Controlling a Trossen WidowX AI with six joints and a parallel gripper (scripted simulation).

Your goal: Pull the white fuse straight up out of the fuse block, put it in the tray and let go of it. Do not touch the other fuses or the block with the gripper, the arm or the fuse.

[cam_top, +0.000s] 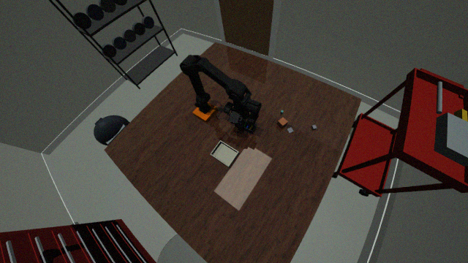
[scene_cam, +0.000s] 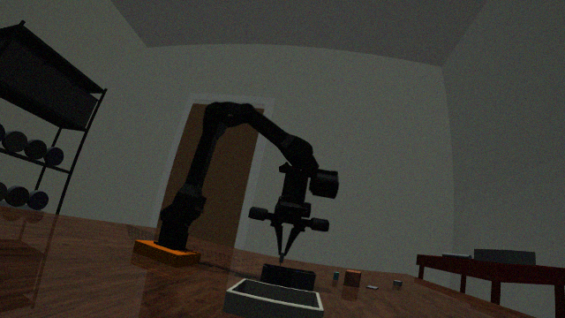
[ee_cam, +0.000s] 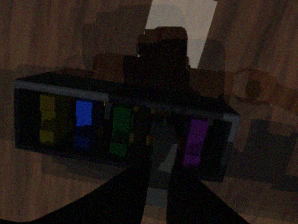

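My gripper tip is 20 cm to the left of the white-rimmed tray, 7 cm above it and 4 cm short of it. Round my gripper tip: orange cube (19 cm ahead, 16 cm to the left, 5 cm below); then white fuse (1 cm below); then yellow fuse (6 cm ahead, 4 cm below, 1 cm to the left).
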